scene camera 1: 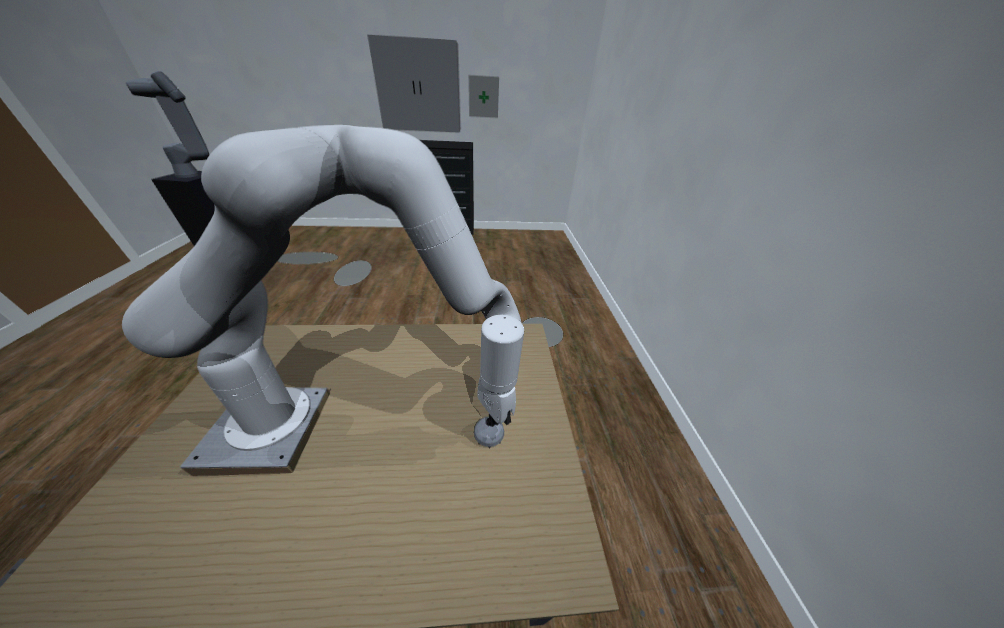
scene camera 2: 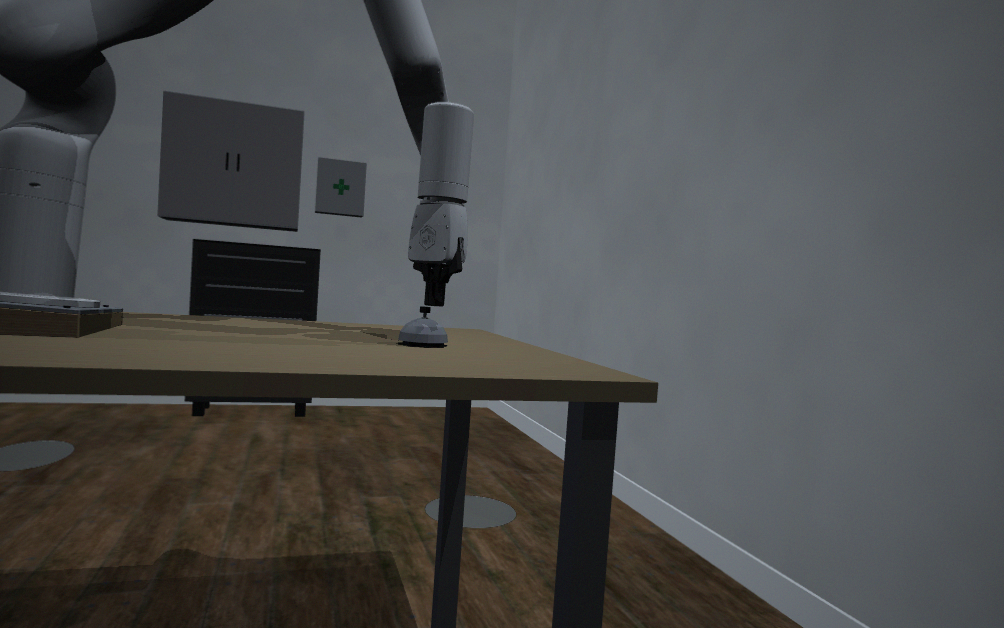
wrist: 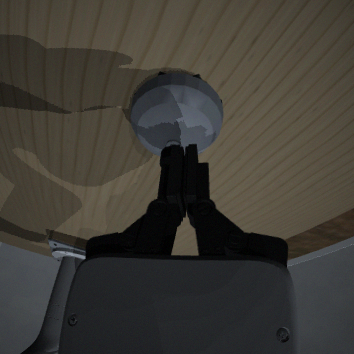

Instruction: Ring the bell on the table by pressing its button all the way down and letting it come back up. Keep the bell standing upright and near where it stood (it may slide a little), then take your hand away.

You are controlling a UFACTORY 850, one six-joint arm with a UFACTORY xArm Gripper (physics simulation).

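A silver dome bell (scene camera 1: 488, 432) (scene camera 2: 423, 332) (wrist: 176, 110) stands upright on the wooden table (scene camera 1: 355, 533) (scene camera 2: 296, 355) (wrist: 280, 115). Its black button (scene camera 2: 424, 309) stands raised on a thin stem above the dome in the second scene view. My gripper (scene camera 1: 499, 420) (scene camera 2: 435, 304) (wrist: 186, 158) is shut and empty, pointing down. In the second scene view its tips are just above the level of the button and a little to its right, with a small gap showing. In the wrist view the fingertips cover most of the button.
The arm's base plate (scene camera 1: 310, 422) (scene camera 2: 99, 322) is fixed to the table at the left. The table's right edge lies a short way right of the bell. A dark drawer cabinet (scene camera 1: 462, 166) (scene camera 2: 255, 277) stands on the floor behind the table.
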